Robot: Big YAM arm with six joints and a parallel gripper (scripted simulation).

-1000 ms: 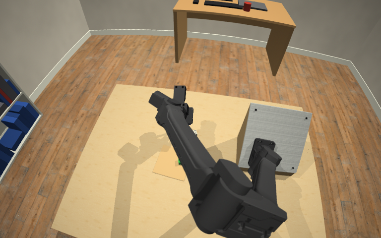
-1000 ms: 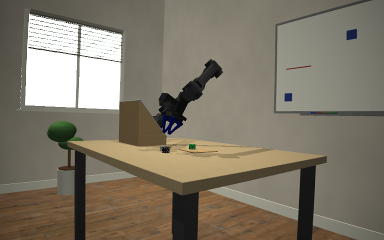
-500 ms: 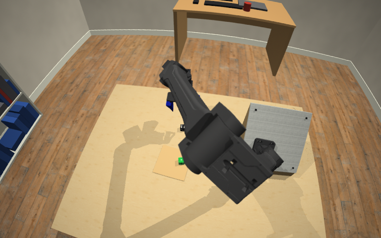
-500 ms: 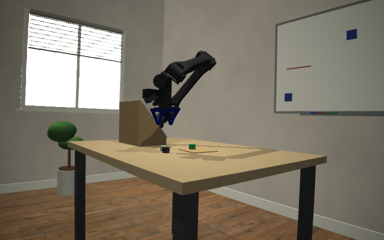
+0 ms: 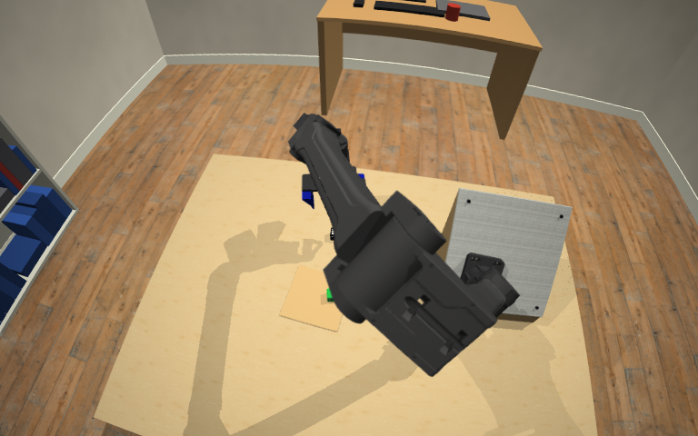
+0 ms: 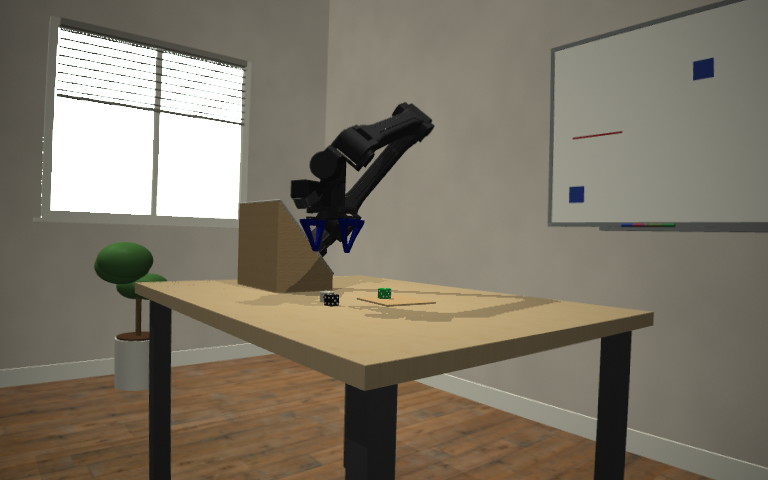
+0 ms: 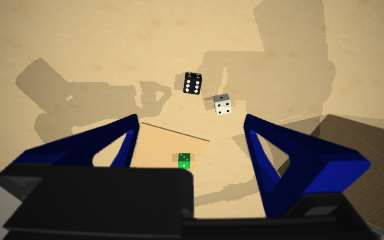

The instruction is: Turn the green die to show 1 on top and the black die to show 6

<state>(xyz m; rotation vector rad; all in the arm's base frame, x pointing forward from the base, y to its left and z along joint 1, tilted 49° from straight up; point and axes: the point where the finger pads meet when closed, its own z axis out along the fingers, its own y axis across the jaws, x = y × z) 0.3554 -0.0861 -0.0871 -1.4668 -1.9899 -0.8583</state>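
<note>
My hand is 12 cm above the black die and 1 cm to the right of it. From my hand the other things lie so: tan mat (19 cm to the left, 13 cm below); white die (12 cm below, 6 cm behind, 3 cm to the left); green die (18 cm to the left, 11 cm below, 4 cm behind).
</note>
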